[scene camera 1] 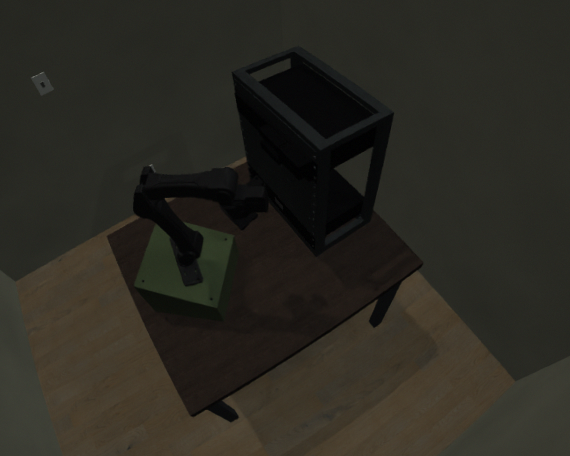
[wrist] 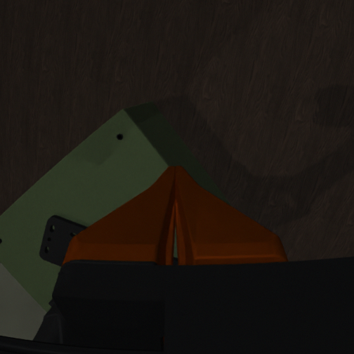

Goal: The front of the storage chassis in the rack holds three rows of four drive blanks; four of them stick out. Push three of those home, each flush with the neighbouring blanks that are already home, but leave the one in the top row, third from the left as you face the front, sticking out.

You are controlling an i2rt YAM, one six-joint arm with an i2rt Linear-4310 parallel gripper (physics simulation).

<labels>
rack: scene camera 1 297, 126; not seen in the wrist view (out of frame)
</labels>
